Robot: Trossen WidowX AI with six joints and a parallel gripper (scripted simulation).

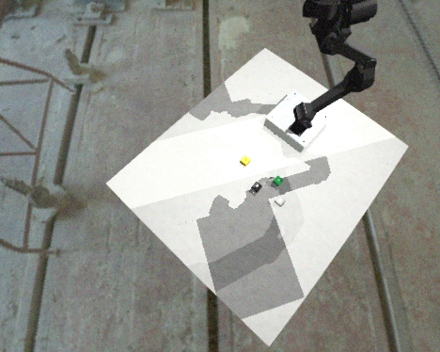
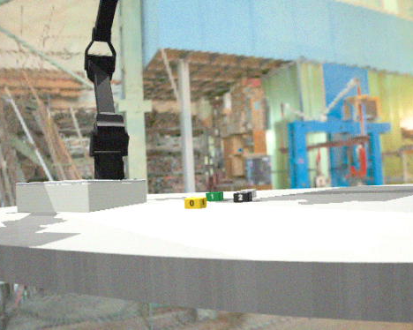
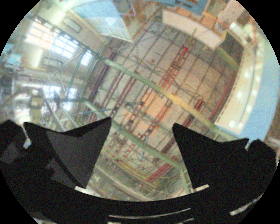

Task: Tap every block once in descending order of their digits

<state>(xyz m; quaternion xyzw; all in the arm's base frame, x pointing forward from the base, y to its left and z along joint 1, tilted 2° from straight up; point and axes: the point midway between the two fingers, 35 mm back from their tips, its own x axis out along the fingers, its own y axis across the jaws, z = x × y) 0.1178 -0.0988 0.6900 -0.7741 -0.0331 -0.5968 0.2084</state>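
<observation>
My gripper tip is now 19 cm short of the black block, 11 cm to the right of it and 77 cm above it. Round my gripper tip: yellow block (13 cm ahead, 77 cm below); green block (11 cm ahead, 16 cm to the left, 77 cm below).
</observation>
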